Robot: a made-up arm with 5 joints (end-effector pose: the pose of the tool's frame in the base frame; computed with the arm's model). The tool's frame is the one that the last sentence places. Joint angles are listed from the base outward.
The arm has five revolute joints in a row. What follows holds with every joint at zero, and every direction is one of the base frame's.
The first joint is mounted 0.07 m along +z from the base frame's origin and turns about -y.
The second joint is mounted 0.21 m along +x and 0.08 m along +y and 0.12 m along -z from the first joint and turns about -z.
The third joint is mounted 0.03 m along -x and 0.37 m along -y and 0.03 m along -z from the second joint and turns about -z.
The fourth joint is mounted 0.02 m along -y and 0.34 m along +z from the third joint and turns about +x.
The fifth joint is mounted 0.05 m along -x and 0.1 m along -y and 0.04 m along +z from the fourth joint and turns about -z.
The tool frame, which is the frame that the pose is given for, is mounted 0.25 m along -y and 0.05 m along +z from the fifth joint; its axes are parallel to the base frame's.
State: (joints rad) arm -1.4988 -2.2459 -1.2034 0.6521 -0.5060
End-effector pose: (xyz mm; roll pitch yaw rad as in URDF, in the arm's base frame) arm 93.2 578.8 -274.6 -1.2075 -0.8275 -1.2054
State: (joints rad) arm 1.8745 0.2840 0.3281 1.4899 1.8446
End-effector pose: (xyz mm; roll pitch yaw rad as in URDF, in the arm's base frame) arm -90.2 -191.7 -194.0 2.1785 -0.0331 0.0919
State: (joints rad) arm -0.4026 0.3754 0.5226 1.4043 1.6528
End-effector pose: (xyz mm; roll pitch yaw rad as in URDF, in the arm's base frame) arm -167.0 -95.3 278.6 -0.6037 0.9857 -3.0712
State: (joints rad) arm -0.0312 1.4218 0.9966 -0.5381 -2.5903
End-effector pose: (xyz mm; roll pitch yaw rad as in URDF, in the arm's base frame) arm -133.0 -91.1 283.6 0.4780 0.3021 0.2396
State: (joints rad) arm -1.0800 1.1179 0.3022 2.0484 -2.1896
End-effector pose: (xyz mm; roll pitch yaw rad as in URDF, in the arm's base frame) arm 57.0 -224.9 363.5 -0.5825 -0.8394 0.8859
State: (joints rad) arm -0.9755 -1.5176 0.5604 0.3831 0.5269
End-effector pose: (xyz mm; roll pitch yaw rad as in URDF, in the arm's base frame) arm 554.9 -313.0 -472.4 1.0667 0.9849 0.9147
